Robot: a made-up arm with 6 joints.
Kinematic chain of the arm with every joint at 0, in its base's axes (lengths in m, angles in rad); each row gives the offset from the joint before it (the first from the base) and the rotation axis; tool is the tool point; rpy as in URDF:
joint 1: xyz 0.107 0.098 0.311 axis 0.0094 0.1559 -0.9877
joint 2: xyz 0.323 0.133 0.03 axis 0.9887 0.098 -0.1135
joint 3: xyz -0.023 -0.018 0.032 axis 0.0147 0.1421 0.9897
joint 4: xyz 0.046 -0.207 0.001 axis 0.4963 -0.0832 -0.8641
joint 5: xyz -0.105 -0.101 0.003 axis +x
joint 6: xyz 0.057 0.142 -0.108 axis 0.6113 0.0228 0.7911
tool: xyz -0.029 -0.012 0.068 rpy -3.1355 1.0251 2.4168
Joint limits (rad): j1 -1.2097..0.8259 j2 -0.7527..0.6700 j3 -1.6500..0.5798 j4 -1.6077..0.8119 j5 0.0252..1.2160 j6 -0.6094..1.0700
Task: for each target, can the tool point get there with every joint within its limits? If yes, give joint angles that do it. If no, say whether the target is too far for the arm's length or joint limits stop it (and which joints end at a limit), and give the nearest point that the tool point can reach.
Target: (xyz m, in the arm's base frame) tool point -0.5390 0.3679 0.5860
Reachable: no: joint limits stop it (at a limit: joint 1, joint 3, joint 5, joint 6) | nearest point -0.0958 0.2498 0.4155 | short by 0.489 m
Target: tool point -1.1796 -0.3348 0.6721
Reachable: no: too far | nearest point -0.1002 0.2329 0.4077 | short by 1.248 m
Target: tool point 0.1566 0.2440 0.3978
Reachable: yes | joints -0.8361 -0.3038 -1.0142 0.0763 0.2879 -0.0994
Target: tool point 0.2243 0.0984 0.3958
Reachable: yes | joints 0.4705 0.1075 -1.1826 0.3668 1.0228 0.6345
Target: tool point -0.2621 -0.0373 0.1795
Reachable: no: joint limits stop it (at a limit: joint 1, joint 3, joint 4, joint 5, joint 6) | nearest point -0.0435 0.1726 0.3166 | short by 0.333 m
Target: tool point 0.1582 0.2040 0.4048
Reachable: yes | joints -0.5162 -0.3843 -1.2500 0.0276 0.7872 0.8242
